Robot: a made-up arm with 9 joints.
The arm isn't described. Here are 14 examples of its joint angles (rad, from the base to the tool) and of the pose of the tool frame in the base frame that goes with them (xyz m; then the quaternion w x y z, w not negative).
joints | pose
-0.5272 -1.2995 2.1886 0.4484 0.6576 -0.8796 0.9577 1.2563 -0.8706 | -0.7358 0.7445 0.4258 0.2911 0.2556 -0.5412 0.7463
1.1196 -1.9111 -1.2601 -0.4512 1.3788 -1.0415 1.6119 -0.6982 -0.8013 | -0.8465 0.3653 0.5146 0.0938 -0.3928 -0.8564 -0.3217
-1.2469 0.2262 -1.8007 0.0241 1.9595 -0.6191 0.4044 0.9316 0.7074 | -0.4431 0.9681 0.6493 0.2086 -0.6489 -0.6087 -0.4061
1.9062 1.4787 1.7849 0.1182 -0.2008 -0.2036 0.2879 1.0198 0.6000 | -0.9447 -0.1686 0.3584 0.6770 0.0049 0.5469 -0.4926
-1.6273 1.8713 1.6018 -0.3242 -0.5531 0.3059 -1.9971 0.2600 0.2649 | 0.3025 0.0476 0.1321 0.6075 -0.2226 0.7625 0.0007
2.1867 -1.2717 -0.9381 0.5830 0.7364 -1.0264 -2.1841 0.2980 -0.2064 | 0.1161 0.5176 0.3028 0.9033 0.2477 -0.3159 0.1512
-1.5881 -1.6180 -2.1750 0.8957 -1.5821 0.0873 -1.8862 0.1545 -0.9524 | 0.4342 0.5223 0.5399 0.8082 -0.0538 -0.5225 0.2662
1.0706 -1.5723 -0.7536 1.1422 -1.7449 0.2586 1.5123 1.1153 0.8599 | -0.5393 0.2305 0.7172 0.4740 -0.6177 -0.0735 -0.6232
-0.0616 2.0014 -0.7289 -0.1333 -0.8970 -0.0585 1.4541 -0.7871 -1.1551 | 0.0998 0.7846 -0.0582 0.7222 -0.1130 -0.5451 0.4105
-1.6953 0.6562 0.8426 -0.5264 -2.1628 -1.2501 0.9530 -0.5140 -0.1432 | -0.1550 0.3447 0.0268 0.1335 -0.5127 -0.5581 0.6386
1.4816 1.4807 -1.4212 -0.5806 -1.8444 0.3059 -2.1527 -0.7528 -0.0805 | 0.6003 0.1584 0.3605 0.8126 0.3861 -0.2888 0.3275
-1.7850 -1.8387 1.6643 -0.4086 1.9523 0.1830 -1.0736 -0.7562 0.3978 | -1.0033 -0.1533 0.5064 0.0696 0.0112 -0.9844 0.1609
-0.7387 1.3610 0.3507 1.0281 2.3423 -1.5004 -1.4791 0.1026 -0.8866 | 0.4891 -0.0775 -0.3496 0.3184 -0.8126 -0.2206 0.4355
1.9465 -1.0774 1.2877 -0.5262 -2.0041 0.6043 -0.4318 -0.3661 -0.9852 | -0.0978 0.1556 0.1163 0.5684 -0.3270 0.5198 0.5475
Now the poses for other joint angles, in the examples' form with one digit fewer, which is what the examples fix.
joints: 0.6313 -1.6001 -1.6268 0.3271 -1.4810 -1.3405 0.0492 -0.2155 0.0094
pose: -0.124 0.425 0.251 0.324 0.821 0.386 0.267
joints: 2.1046 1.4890 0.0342 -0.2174 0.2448 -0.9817 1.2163 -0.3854 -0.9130
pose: -0.198 -0.205 -0.266 0.609 0.152 -0.121 -0.769
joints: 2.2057 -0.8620 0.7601 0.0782 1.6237 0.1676 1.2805 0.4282 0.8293
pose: 0.368 -0.368 -0.109 0.233 -0.409 0.881 -0.049
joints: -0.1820 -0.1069 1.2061 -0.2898 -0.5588 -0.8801 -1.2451 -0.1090 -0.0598
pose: -0.194 0.121 0.764 0.220 -0.927 -0.040 -0.301
